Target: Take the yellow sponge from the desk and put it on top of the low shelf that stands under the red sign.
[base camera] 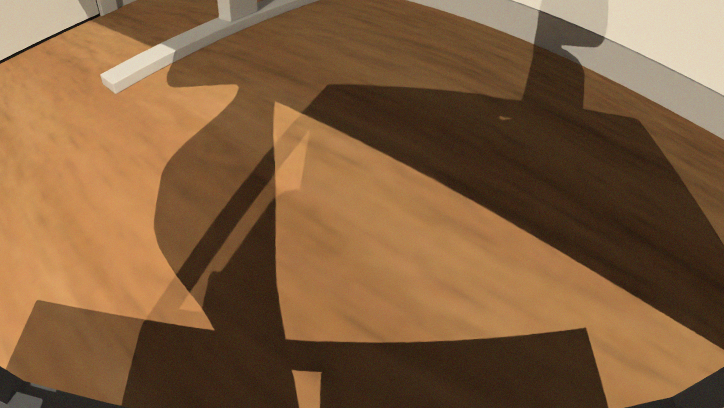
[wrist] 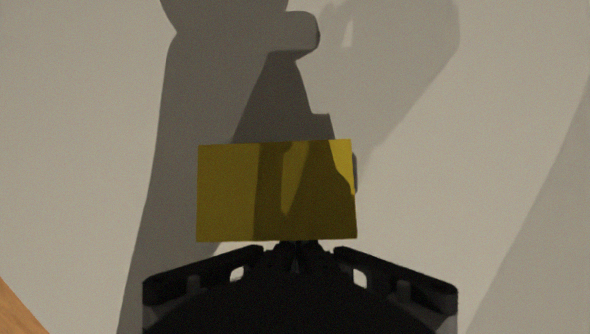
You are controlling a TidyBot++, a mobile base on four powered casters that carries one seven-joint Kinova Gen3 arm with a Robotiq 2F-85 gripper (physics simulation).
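Places are measured from the arm's base along level axes (x back, y right, z up), in millimetres.
Pixels of known places: gripper, between the fingertips: (wrist: 299, 241).
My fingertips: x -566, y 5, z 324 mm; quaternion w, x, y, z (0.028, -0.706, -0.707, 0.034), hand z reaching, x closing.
Observation:
Behind a point stands the place of what it marks.
The yellow sponge (wrist: 227, 192) {x -606, y -40, z 369 mm} lies flat on the pale desk top (wrist: 75, 125) {x -667, y -211, z 324 mm} in the wrist view, its long side running left to right and partly in shadow. My gripper (wrist: 299, 241) {x -566, y 5, z 324 mm} is shut with nothing between its fingers; the fingertips meet at the sponge's near long edge, in the lower middle of that view. Whether they touch the sponge cannot be told. The low shelf and the red sign do not show in either view.
In the base camera view a pale desk foot (base camera: 151, 60) rests on the wooden floor (base camera: 405, 243) {x -384, y 55, z -396 mm} at the upper left. A wall with a grey baseboard (base camera: 653, 76) {x -809, y 659, z -340 mm} runs along the upper right. Wooden floor (wrist: 17, 312) {x -28, y -1309, z -396 mm} shows past the desk's edge in the wrist view's lower left.

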